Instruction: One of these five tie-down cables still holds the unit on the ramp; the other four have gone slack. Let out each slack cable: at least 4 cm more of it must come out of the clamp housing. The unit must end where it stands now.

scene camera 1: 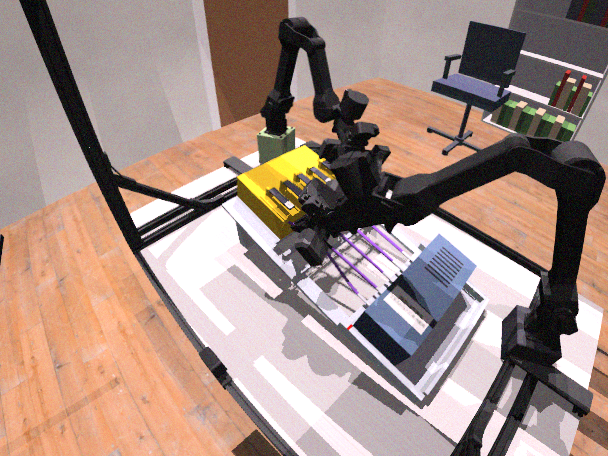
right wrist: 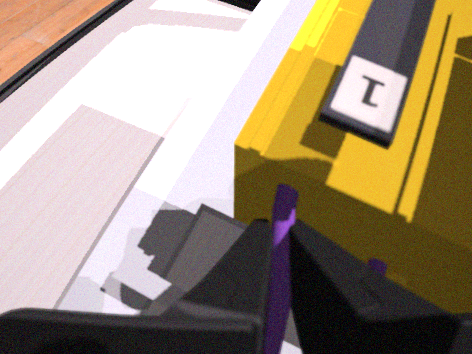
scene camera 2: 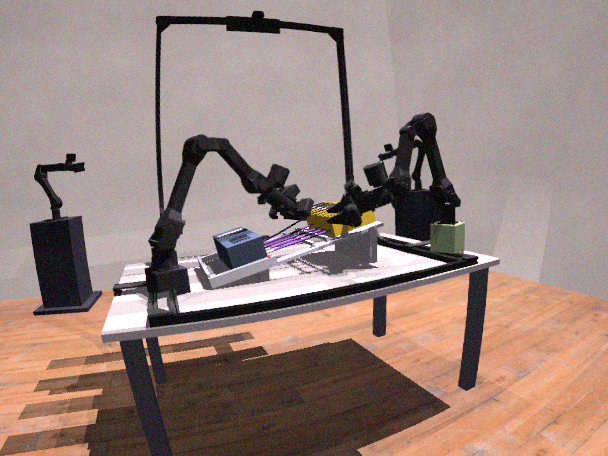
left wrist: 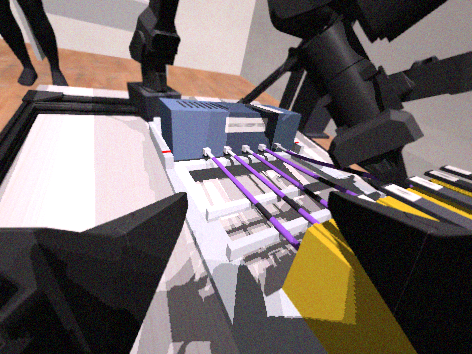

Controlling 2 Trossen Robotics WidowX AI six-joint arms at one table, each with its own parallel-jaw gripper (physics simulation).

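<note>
The blue unit (scene camera 1: 445,265) (scene camera 2: 240,246) (left wrist: 195,127) sits low on the white ramp (scene camera 1: 325,302) (scene camera 2: 295,256). Purple cables (scene camera 1: 367,261) (left wrist: 240,185) run from it to the yellow clamp housing (scene camera 1: 265,180) (scene camera 2: 369,218) (left wrist: 320,285) (right wrist: 430,255). My right gripper (right wrist: 275,233) is shut on a purple cable (right wrist: 281,250), beside the housing's face, below a dark lever with a white label 1 (right wrist: 370,92). That cable rises from the unit's far right socket in the left wrist view. My left gripper (left wrist: 257,198) is open by the housing's opposite end. The arms hide part of the housing in scene camera 1.
Red marks (scene camera 1: 350,327) (left wrist: 166,151) show on the ramp rails beside the unit. Dark levers (scene camera 1: 280,197) lie across the housing's top. The two arms are close together above the housing. A green block (scene camera 1: 276,144) (scene camera 2: 448,238) is under the left arm's base.
</note>
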